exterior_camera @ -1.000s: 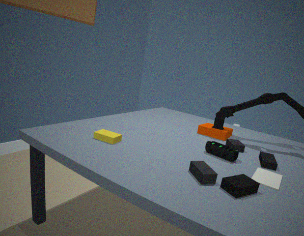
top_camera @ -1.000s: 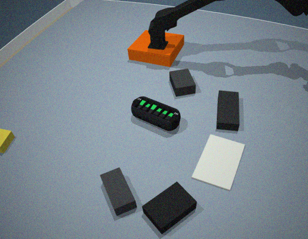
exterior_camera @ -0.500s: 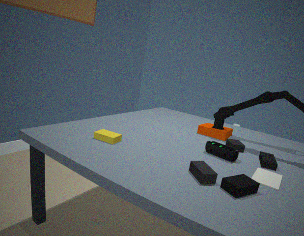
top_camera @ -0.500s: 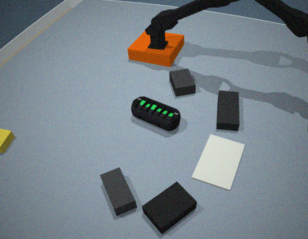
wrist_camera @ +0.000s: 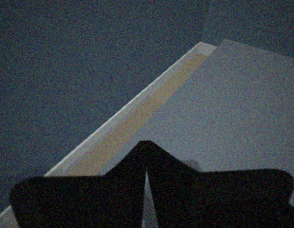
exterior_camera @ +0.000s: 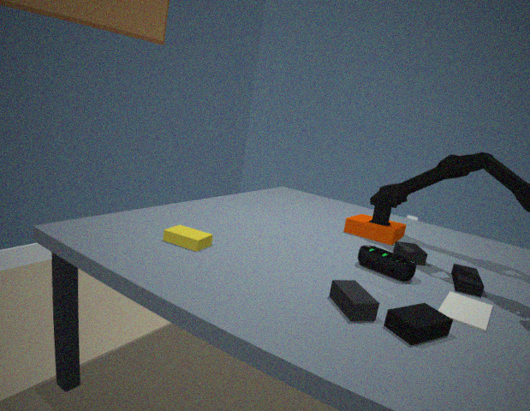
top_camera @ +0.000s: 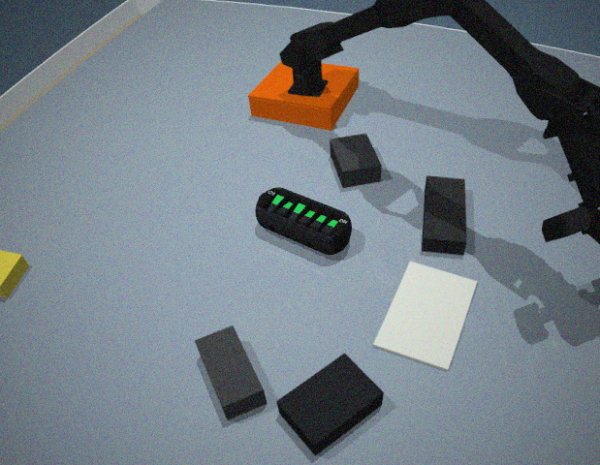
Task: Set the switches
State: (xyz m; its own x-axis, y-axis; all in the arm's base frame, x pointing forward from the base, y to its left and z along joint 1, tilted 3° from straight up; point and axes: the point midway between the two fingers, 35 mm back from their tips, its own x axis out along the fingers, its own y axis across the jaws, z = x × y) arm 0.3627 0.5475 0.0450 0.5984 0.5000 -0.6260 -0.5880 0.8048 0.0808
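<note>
Right now the white flat plate is 6 cm ahead of my gripper tip, 25 cm to the right of it and 10 cm below it. Also, from my gripper tip: yellow block (18 cm ahead, 94 cm to the right, 9 cm below); dark block (22 cm behind, 43 cm to the right, 9 cm below).
</note>
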